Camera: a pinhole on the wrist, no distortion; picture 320 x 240 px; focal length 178.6 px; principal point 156.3 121.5 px. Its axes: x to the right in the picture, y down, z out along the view. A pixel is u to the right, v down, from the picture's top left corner.
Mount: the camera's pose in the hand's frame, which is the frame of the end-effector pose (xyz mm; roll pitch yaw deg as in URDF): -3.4 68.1 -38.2 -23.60 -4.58 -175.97
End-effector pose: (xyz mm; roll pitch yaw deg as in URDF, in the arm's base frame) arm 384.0 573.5 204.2 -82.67 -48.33 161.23
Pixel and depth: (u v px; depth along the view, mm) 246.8 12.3 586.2
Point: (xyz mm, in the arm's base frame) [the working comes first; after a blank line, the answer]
In the camera's frame: 297.0 -358.4 586.2

282.7 -107.1 -22.4
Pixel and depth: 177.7 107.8 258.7
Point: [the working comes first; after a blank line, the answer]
In the camera's frame: 31.0 -19.8 258.7

355.0 367.3 227.2
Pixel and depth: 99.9 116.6 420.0
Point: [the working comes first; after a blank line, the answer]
In the camera's frame: -132.6 -11.5 420.0

256.6 271.7 411.6
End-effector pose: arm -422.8 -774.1 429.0 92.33 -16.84 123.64
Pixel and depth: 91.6 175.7 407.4
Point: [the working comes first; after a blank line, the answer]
In the camera's frame: -147.6 123.6 407.4

-335.6 -427.5 286.1
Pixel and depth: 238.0 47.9 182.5
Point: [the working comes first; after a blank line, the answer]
In the camera's frame: 83.5 -75.2 182.5

-237.6 -750.1 458.8
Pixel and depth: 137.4 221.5 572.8
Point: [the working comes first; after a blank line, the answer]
In the camera's frame: -60.6 320.7 572.8

-285.4 -378.2 23.8
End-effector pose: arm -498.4 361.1 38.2 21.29 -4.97 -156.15
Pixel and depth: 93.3 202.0 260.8
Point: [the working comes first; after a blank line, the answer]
In the camera's frame: -92.0 117.5 260.8

-671.9 480.8 134.6
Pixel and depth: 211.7 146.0 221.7
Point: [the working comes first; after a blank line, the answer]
In the camera's frame: 68.8 30.4 221.7

-486.9 481.7 161.6
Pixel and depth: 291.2 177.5 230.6
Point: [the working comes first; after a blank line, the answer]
In the camera's frame: 174.2 72.3 230.6

-413.4 564.3 134.7
